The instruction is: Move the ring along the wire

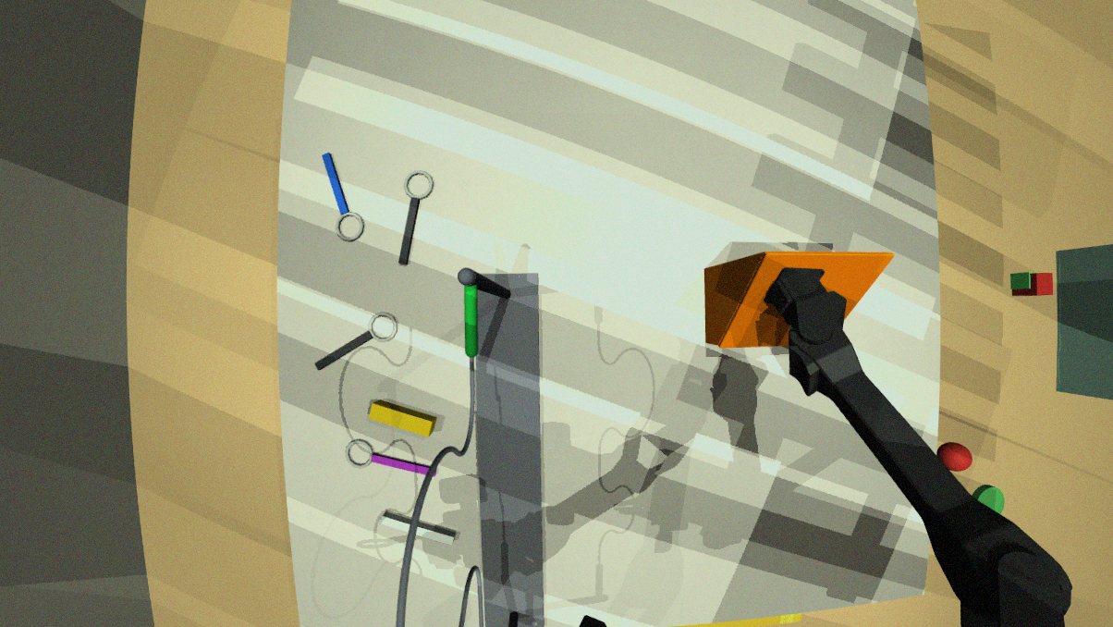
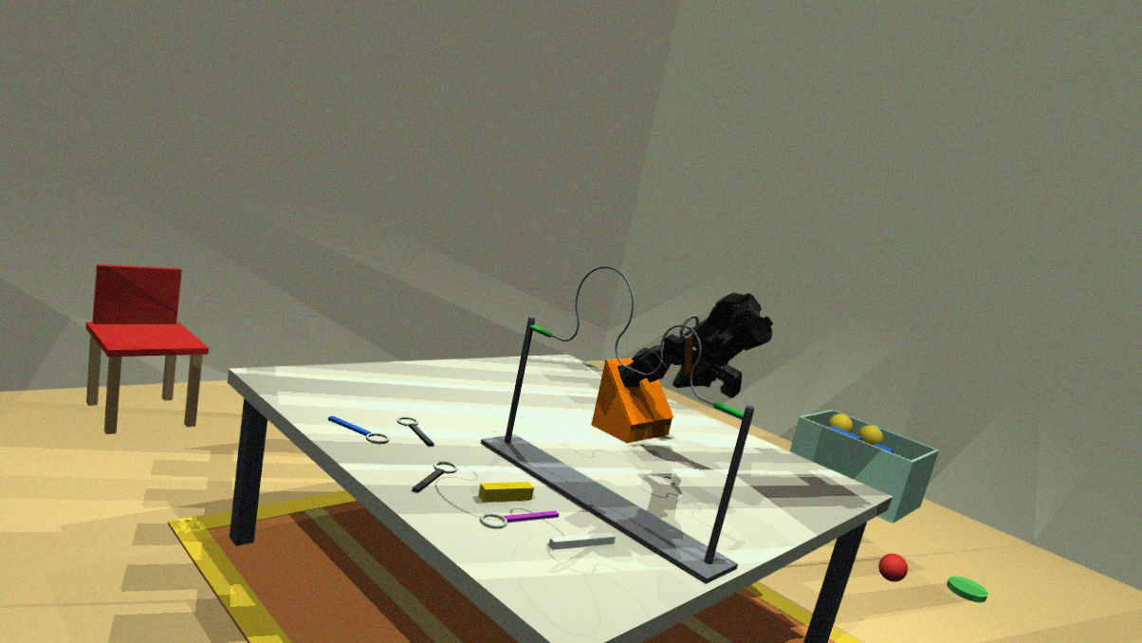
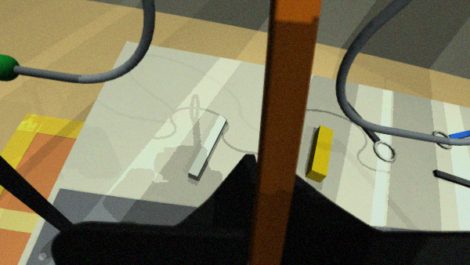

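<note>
My gripper tip is 90 mm below the ring with orange handle, 10 mm to the right of it and 10 mm short of it. From my gripper tip the other things lie so: ring with black handle 560 mm to the right, 300 mm below, 210 mm ahead; then ring with purple handle 300 mm below, 270 mm ahead, 110 mm to the right; then yellow block 290 mm below, 220 mm ahead, 190 mm to the right.
</note>
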